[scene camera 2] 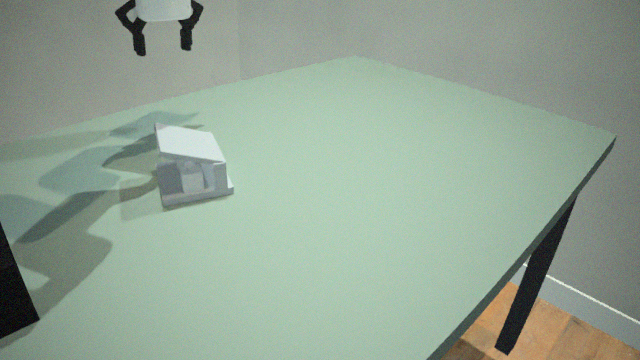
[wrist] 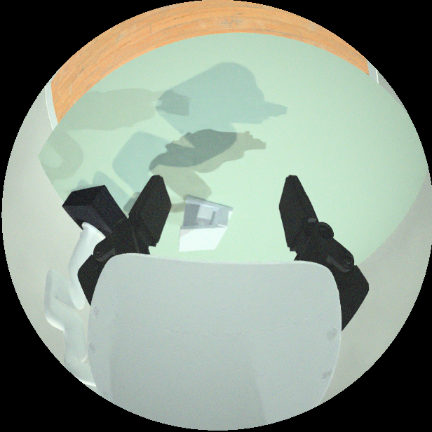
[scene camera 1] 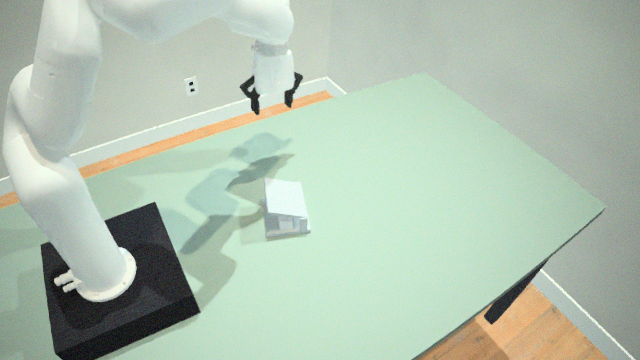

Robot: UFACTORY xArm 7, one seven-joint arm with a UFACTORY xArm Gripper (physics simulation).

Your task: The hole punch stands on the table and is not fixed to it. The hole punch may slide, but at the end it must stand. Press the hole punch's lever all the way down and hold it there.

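Seen in the pictures: gripper, between the fingertips: (scene camera 2: pixel 164 52) (scene camera 1: pixel 272 109); arm's base, origin of its link: (scene camera 1: pixel 106 274).
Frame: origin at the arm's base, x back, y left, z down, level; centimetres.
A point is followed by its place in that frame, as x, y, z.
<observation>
The light grey hole punch (scene camera 1: pixel 287 225) @(-39.9, -5.4, 5.0) (scene camera 2: pixel 194 180) @(-39.8, -5.4, 4.8) (wrist: pixel 206 212) stands upright on the green table (scene camera 1: pixel 400 225) @(-64.2, -18.9, 7.8) (scene camera 2: pixel 350 225) @(-50.4, -25.8, 7.8) (wrist: pixel 340 125). Its pale, flat lever (scene camera 1: pixel 286 198) @(-42.3, -1.3, 0.9) (scene camera 2: pixel 190 144) @(-42.0, -1.8, 1.0) (wrist: pixel 201 238) slopes over the body; its raised end is at the far side in both scene views, and a gap shows beneath it. My gripper (scene camera 1: pixel 272 110) @(-51.9, 21.2, -7.4) (scene camera 2: pixel 164 52) @(-51.9, 21.2, -7.4) (wrist: pixel 223 188) is open and empty. It hangs well above the table, apart from the lever, toward the table's far edge in scene camera 1. In the wrist view the hole punch shows between the fingers, nearer the left one, far below them.
The arm's black base block (scene camera 1: pixel 150 260) @(-9.2, -1.6, 0.0) (scene camera 2: pixel 12 290) @(-12.6, -13.3, 2.8) (wrist: pixel 92 205) stands on the table to the left of the hole punch in both scene views. A grey wall (scene camera 1: pixel 475 75) (scene camera 2: pixel 450 50) rises behind the table. Shadows of the arm lie beside the hole punch.
</observation>
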